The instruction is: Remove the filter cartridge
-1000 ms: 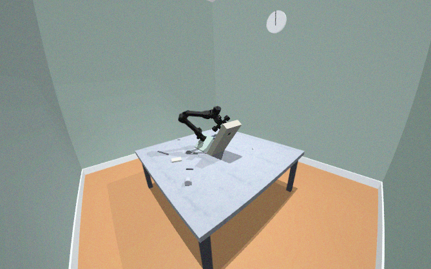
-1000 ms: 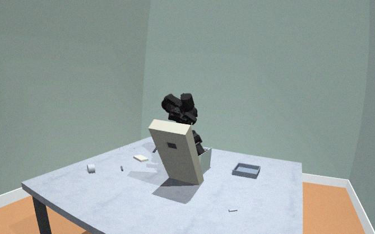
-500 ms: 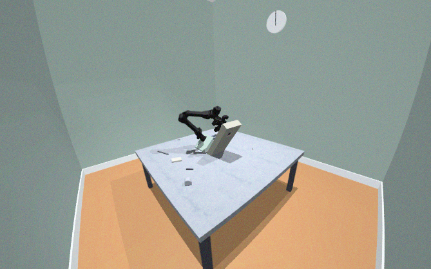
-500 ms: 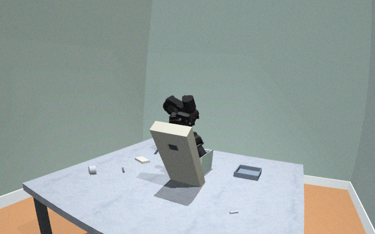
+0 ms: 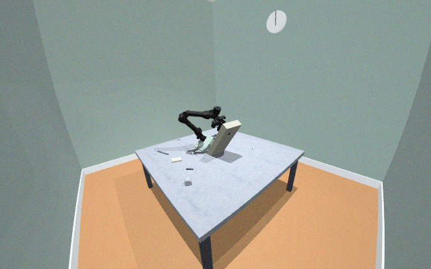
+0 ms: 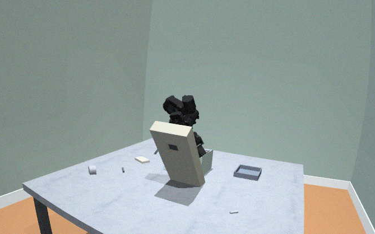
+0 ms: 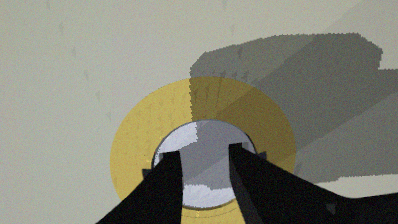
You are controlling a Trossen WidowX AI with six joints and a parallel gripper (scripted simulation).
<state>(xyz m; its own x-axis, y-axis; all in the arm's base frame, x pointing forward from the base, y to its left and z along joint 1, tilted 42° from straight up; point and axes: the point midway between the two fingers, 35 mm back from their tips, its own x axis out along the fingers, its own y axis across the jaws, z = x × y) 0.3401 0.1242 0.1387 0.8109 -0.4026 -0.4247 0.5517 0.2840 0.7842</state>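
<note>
Right now my gripper tip is 43 cm past the grey tray, 28 cm to the right of it and 26 cm above it. The rest, counted from my gripper tip: round filter cartridge (1 cm ahead, 1 cm below); then beige block (28 cm behind, 38 cm to the right, 26 cm below); then pale peg (6 cm ahead, 33 cm to the left, 26 cm below).
</note>
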